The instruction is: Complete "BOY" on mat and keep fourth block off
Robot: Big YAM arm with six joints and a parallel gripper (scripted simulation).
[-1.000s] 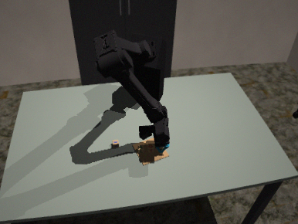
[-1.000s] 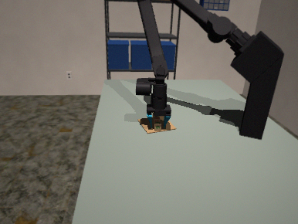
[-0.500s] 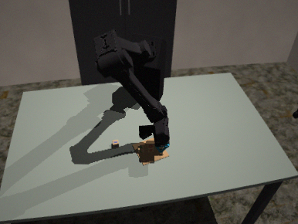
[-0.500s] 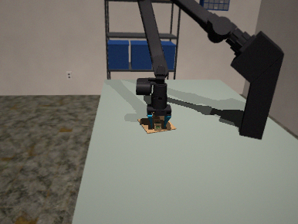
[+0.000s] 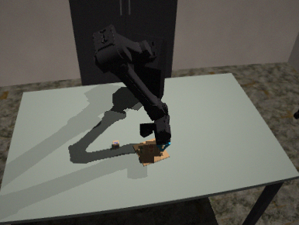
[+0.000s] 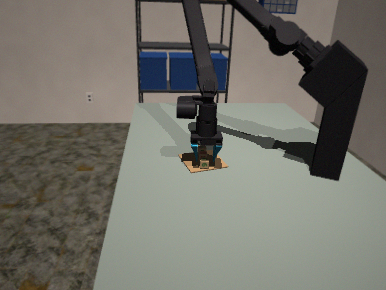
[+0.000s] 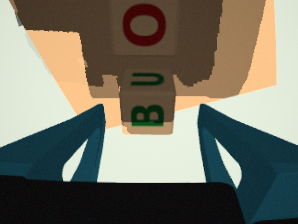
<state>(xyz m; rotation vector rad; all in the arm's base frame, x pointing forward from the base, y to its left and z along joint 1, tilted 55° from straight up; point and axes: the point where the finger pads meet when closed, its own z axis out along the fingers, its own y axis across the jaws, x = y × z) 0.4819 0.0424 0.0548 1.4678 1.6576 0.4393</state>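
Now: the wooden block 20 mm below my hand. The rest, counted from my hand: orange mat: 50 mm to the right, 30 mm below.
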